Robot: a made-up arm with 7 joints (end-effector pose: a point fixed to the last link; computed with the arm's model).
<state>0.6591 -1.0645 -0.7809 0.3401 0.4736 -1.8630 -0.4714</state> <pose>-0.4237 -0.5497 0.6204 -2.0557 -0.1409 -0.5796</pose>
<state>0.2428 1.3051 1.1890 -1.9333 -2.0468 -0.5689 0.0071</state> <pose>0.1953 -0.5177 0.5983 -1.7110 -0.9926 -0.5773</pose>
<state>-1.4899 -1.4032 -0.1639 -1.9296 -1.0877 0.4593 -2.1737</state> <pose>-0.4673 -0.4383 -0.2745 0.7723 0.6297 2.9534</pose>
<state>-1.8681 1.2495 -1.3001 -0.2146 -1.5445 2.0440 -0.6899</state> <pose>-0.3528 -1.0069 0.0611 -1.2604 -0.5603 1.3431</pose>
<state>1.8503 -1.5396 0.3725 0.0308 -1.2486 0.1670 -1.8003</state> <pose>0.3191 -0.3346 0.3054 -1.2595 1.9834 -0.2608</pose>
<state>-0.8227 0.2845 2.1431 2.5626 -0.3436 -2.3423 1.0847</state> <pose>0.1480 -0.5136 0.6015 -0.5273 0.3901 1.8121</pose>
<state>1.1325 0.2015 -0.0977 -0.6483 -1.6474 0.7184 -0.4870</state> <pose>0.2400 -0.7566 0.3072 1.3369 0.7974 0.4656</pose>
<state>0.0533 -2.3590 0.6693 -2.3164 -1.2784 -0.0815 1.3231</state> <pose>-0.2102 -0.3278 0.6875 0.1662 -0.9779 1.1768</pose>
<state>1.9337 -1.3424 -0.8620 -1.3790 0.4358 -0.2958 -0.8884</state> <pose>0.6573 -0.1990 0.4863 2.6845 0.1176 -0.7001</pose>
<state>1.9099 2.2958 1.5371 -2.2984 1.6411 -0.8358 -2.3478</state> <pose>0.5334 0.1969 -0.0233 -0.4767 1.3387 -0.0601</pose>
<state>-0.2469 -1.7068 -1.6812 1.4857 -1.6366 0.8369 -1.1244</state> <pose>-0.0366 -0.0634 0.5008 -2.0908 1.6359 1.6742</pose>
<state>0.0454 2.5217 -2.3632 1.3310 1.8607 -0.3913 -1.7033</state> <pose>0.2307 -0.8416 0.3724 2.1113 1.0141 -1.8378</pose>
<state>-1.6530 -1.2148 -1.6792 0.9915 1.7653 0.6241 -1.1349</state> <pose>-0.4288 -0.0560 -0.2008 0.1545 0.7251 0.4202</pose>
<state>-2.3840 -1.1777 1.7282 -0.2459 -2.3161 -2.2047 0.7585</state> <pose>-0.4608 -0.2534 -0.0847 -1.9568 0.6560 -1.0654</pose>
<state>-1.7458 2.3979 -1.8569 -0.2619 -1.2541 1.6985 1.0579</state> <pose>-0.3953 -0.7744 0.3845 0.1223 0.6399 0.9450</pose>
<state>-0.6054 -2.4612 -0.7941 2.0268 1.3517 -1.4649 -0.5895</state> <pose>0.1060 0.1752 0.2502 0.6149 -0.1724 -1.7028</pose>
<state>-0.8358 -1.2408 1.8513 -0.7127 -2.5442 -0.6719 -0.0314</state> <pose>-0.5262 -0.3850 0.3795 2.3030 0.0163 1.2860</pose>
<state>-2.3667 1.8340 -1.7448 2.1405 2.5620 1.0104 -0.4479</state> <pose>-0.2581 -0.6231 -0.2537 -2.4928 0.7332 -1.6119</pose>
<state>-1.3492 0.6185 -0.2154 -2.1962 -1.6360 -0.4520 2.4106</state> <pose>-0.6271 -0.5211 0.1221 0.6995 -1.6822 -2.0369</pose>
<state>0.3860 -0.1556 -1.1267 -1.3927 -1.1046 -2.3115 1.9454</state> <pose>-0.0815 -0.7545 1.0169 -0.5745 -1.7765 2.4821</pose>
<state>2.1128 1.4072 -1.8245 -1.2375 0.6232 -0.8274 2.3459</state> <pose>0.5435 -1.0613 -0.1524 1.4822 0.7059 0.1952</pose>
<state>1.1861 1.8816 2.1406 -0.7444 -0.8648 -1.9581 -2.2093</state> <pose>0.4050 -0.6023 0.7275 1.3558 0.9885 1.2482</pose>
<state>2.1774 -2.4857 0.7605 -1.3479 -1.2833 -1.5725 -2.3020</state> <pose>0.7762 -0.4750 -0.1895 -2.4683 -0.8817 -0.9875</pose>
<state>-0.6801 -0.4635 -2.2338 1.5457 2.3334 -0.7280 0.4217</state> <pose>-0.5257 -0.1856 -0.0493 0.6585 0.1219 -0.3108</pose>
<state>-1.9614 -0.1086 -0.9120 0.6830 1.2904 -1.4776 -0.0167</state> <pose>-0.0078 -0.9128 -0.4244 -0.7889 -2.0846 -0.7126</pose>
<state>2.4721 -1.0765 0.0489 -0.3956 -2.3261 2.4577 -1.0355</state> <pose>0.4701 -0.8062 0.1005 1.6893 1.5429 0.7619</pose>
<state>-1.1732 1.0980 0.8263 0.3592 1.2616 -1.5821 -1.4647</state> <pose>-0.1280 -0.0298 0.4291 0.0229 2.1230 -0.7340</pose>
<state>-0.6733 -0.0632 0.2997 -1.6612 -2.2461 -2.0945 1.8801</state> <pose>-0.6430 -0.5784 0.6821 -0.8153 0.1286 -0.5604</pose>
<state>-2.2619 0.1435 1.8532 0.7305 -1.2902 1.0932 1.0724</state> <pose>-0.3894 -0.4336 0.0982 -0.0340 0.3561 -0.1894</pose>
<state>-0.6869 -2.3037 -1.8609 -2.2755 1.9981 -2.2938 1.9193</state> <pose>-0.1647 -0.5418 0.8248 0.9651 1.8931 -1.3005</pose>
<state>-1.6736 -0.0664 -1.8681 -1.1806 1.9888 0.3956 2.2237</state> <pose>-0.4158 -0.1799 -0.3430 -0.6369 1.7755 2.1635</pose>
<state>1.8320 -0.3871 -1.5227 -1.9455 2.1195 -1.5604 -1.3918</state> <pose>0.8242 -0.0066 0.3216 0.3163 0.7991 -1.3304</pose>
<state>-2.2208 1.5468 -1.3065 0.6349 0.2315 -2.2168 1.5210</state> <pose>-0.3152 -0.8309 0.3284 0.9613 1.6357 -2.1499</pose>
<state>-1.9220 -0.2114 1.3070 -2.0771 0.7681 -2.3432 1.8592</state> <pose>-0.7365 -0.9371 -0.1731 1.3625 0.2299 -0.0074</pose>
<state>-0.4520 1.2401 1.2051 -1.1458 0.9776 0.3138 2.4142</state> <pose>0.1102 -0.1961 0.5964 1.3217 1.2927 2.2836</pose>
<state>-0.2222 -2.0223 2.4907 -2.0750 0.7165 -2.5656 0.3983</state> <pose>-0.3997 -0.7365 0.7770 0.6811 1.5165 -0.1134</pose>
